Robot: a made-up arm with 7 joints.
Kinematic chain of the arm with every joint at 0, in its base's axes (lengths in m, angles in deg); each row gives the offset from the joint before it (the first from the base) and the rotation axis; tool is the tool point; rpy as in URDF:
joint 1: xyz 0 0 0.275 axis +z
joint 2: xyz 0 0 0 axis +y
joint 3: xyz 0 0 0.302 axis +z
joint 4: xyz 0.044 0 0 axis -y
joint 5: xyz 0.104 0 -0.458 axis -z
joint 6: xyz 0 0 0 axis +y
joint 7: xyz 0.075 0 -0.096 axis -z
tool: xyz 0 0 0 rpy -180 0 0
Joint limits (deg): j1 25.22..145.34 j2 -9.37..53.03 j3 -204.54..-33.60 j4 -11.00..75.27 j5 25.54..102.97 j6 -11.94..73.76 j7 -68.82..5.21
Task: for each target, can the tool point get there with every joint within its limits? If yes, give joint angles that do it. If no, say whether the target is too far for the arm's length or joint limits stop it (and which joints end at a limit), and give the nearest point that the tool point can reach.
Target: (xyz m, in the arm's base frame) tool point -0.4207 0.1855 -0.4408
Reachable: no: joint limits stop it (at a limit: joint 1, joint 2, joint 3, joint 6) | nearest point -0.1091 0.3591 -0.1039 | short by 0.491 m
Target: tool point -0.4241 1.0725 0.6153
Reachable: no: too far | nearest point -0.2486 0.6288 0.4745 | short by 0.498 m
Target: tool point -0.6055 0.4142 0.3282
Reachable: no: joint limits stop it (at a limit: joint 1, joint 3, joint 4, joint 6) | nearest point -0.3422 0.5763 0.3192 | short by 0.309 m
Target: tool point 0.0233 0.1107 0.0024
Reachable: yes | joints 129.23 -0.80 -75.57 -3.32 73.54 59.65 -24.45
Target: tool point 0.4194 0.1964 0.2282
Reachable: yes | joints 133.53 25.17 -109.10 37.38 54.48 60.14 -43.94
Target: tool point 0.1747 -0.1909 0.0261
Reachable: yes | joints 120.69 -1.09 -162.73 7.58 33.19 14.82 -40.63
